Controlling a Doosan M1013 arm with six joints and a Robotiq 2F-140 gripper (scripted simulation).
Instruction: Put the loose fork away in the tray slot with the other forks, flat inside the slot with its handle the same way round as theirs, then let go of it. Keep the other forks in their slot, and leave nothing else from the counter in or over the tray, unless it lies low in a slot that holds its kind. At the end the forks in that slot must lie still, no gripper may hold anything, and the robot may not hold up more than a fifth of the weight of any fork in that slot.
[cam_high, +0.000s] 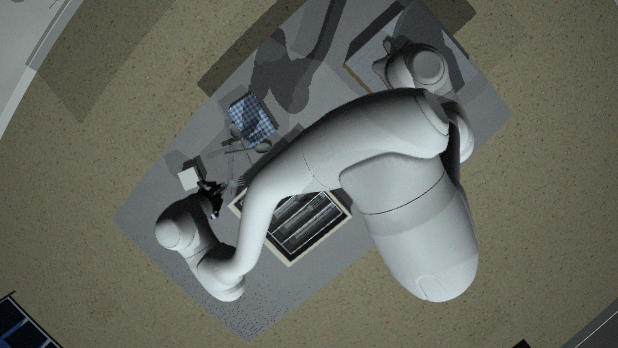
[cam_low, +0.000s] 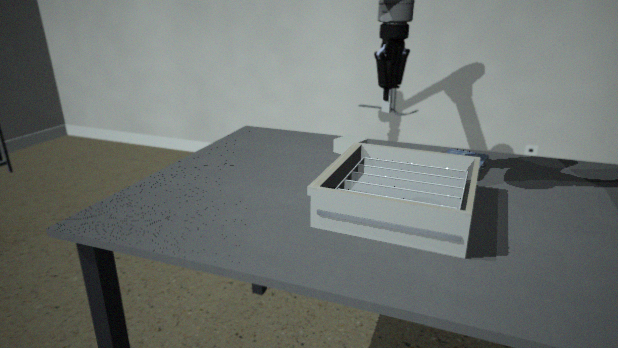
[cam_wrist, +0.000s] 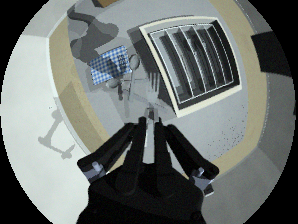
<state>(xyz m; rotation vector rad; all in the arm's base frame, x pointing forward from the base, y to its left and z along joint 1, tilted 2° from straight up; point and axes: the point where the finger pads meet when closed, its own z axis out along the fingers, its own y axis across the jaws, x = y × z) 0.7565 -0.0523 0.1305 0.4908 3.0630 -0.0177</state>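
The cutlery tray is 12 cm behind my hand, 23 cm to the left of it and 16 cm below it. Round my hand: white box 16 cm ahead, 11 cm to the right, 19 cm below; then blue checked cloth 20 cm behind, 14 cm to the right, 20 cm below.
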